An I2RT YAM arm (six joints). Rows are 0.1 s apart.
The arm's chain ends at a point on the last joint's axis. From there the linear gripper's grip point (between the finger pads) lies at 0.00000 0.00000 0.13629 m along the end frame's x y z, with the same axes.
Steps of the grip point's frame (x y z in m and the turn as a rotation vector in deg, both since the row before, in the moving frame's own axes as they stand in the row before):
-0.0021 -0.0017 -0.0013 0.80 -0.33 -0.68
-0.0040 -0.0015 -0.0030 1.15 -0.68 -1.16
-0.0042 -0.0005 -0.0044 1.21 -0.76 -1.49
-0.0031 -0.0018 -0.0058 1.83 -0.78 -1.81
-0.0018 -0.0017 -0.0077 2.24 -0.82 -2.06
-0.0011 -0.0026 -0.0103 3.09 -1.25 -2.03
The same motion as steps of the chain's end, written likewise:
-0.0013 0.0002 -0.0013 0.80 -0.33 -0.68
-0.0024 0.0012 -0.0030 1.15 -0.68 -1.16
-0.0024 0.0024 -0.0044 1.21 -0.76 -1.49
-0.0012 0.0025 -0.0057 1.83 -0.78 -1.81
0.0002 0.0036 -0.0076 2.24 -0.82 -2.06
0.0020 0.0047 -0.0101 3.09 -1.25 -2.03

